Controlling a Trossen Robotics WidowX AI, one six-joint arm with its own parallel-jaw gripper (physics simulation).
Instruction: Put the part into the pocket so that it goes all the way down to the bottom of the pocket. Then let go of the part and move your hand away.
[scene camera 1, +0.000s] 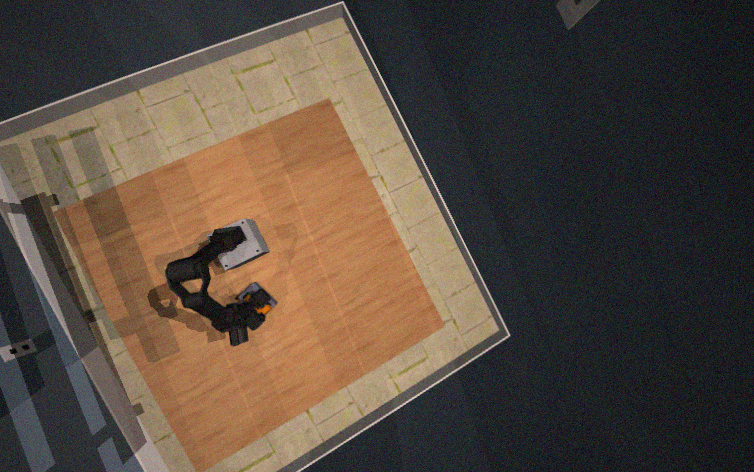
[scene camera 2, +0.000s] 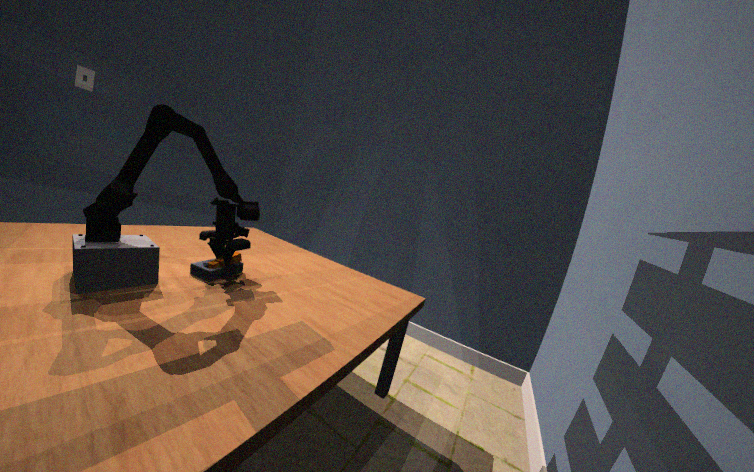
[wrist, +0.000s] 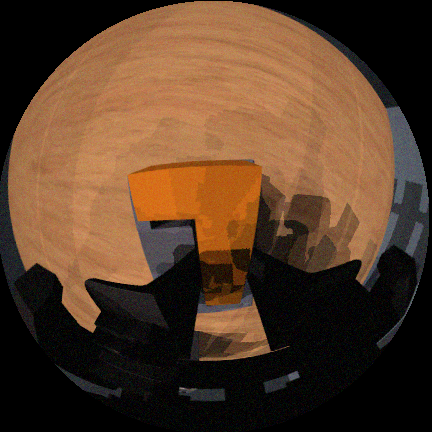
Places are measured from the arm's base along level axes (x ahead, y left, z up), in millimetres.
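Pixels of known places: gripper, fingertip midpoint: (scene camera 1: 255, 304) (scene camera 2: 223, 264) (wrist: 221, 249); arm's base, link origin: (scene camera 1: 236, 236) (scene camera 2: 101, 239).
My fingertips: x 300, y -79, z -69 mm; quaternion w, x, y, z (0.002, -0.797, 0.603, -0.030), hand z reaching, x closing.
Note:
Ahead of a thing's pixels: the offset from my fingertips to its top centre. Level surfaces: height alone.
The orange L-shaped part {dy +17, dx +2, dz +35 mm} (scene camera 1: 264, 309) (scene camera 2: 220, 263) (wrist: 197, 193) is held by its stem between the black fingers of my gripper (scene camera 1: 258, 311) (scene camera 2: 225, 255) (wrist: 221, 249), which is shut on it. The part is low over the dark grey pocket block {dy +14, dx -12, dz +1 mm} (scene camera 1: 260, 290) (scene camera 2: 202, 271) (wrist: 165, 241), which lies flat on the wooden table {dz -35 mm} (scene camera 1: 338, 243) (scene camera 2: 319, 300). From the side the part sits at the block's top. How deep it reaches into the pocket I cannot tell.
A light grey box (scene camera 1: 248, 243) (scene camera 2: 148, 262) stands at the arm's base, left of the pocket block. The table's edge and a leg (scene camera 2: 389, 361) are to the right, with a tiled floor (scene camera 2: 469, 398) below.

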